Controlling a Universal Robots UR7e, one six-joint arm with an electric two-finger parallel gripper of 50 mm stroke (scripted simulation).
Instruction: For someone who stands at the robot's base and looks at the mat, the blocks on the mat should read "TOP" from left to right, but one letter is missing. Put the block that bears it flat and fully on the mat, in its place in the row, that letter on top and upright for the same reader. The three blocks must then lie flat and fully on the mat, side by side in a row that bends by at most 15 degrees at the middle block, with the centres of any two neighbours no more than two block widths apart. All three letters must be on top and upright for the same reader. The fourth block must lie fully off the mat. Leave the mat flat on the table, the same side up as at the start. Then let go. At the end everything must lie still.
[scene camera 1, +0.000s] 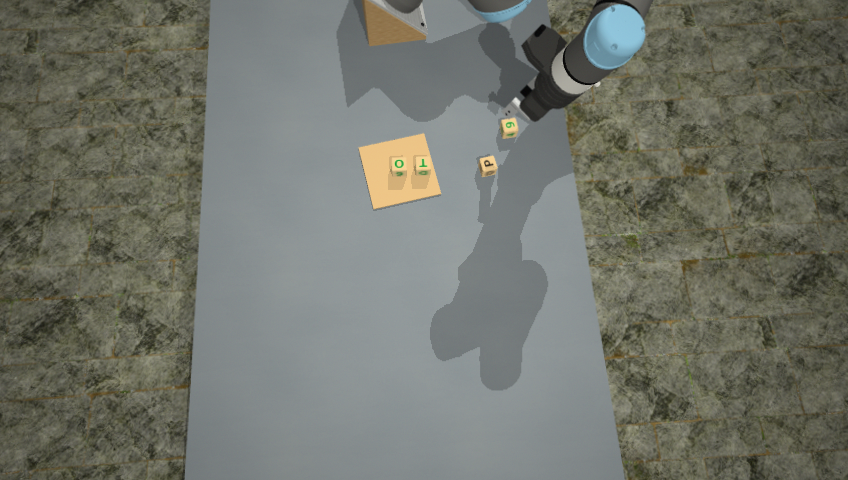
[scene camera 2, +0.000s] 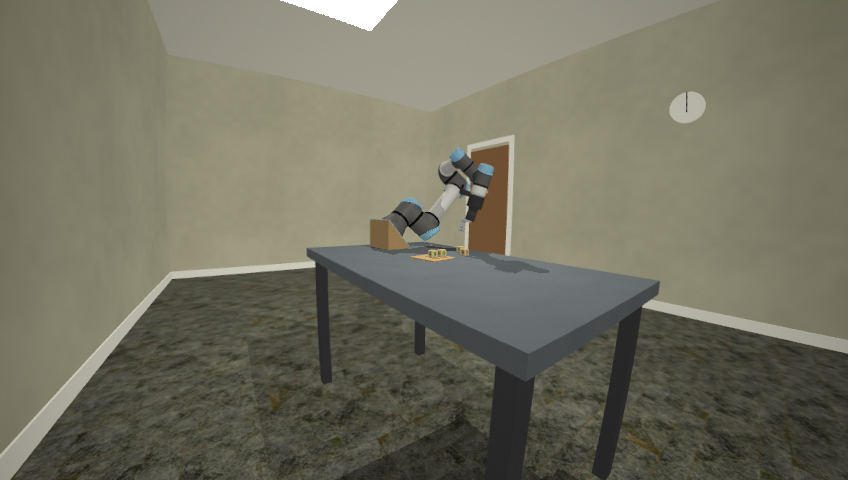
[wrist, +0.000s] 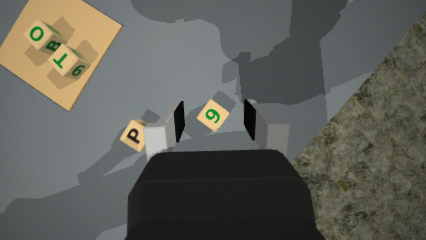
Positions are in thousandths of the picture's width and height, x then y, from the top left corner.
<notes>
I see my gripper (scene camera 1: 608, 218) and an o block (wrist: 107, 160).
My gripper shows as well in the wrist view (wrist: 504, 469).
</notes>
